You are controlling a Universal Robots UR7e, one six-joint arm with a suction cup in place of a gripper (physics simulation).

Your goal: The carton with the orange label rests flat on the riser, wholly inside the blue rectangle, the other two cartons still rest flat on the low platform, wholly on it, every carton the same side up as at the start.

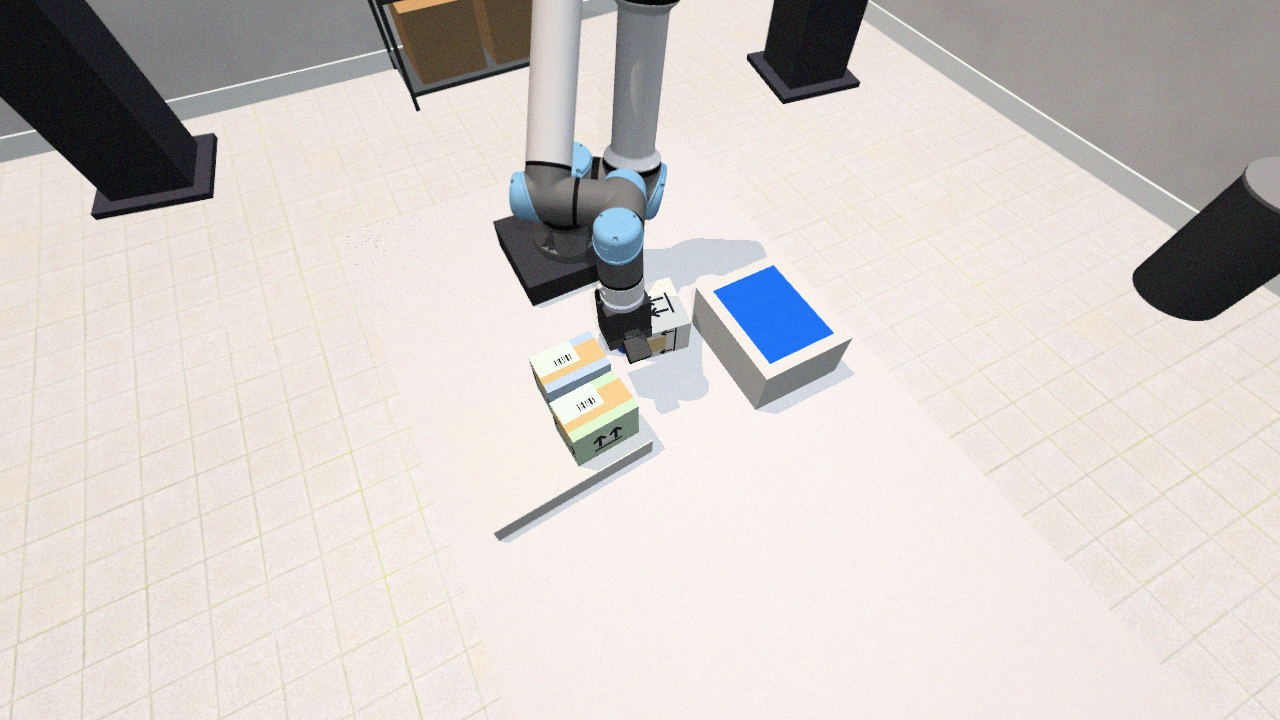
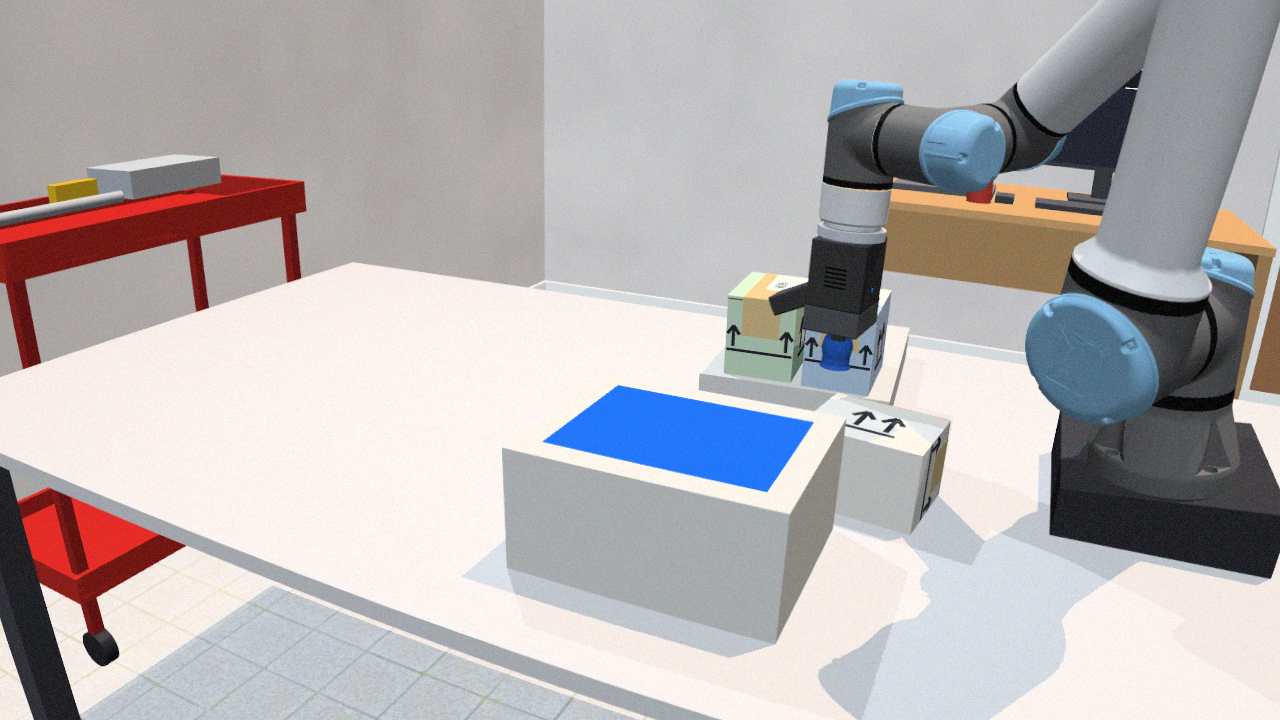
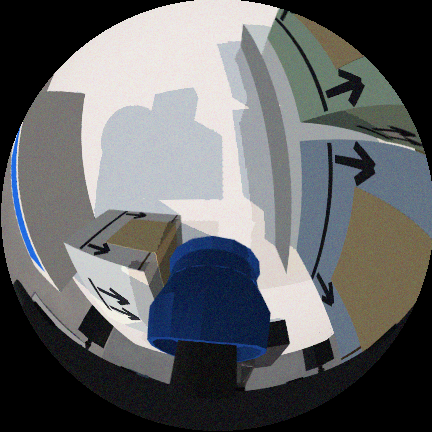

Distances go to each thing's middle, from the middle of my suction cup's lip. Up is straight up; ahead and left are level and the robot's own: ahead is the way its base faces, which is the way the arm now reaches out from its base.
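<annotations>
There's a riser (image 2: pixel 714 509) that's 300 mm to the left of my suction cup, 30 mm ahead of it and 50 mm below it. The low platform (image 1: pixel 519 468) is 100 mm ahead of my suction cup and 190 mm to the right of it, and it's 90 mm below it. And the pale carton (image 2: pixel 892 464) is 90 mm behind my suction cup, 70 mm below it and 90 mm to the left of it.
</annotations>
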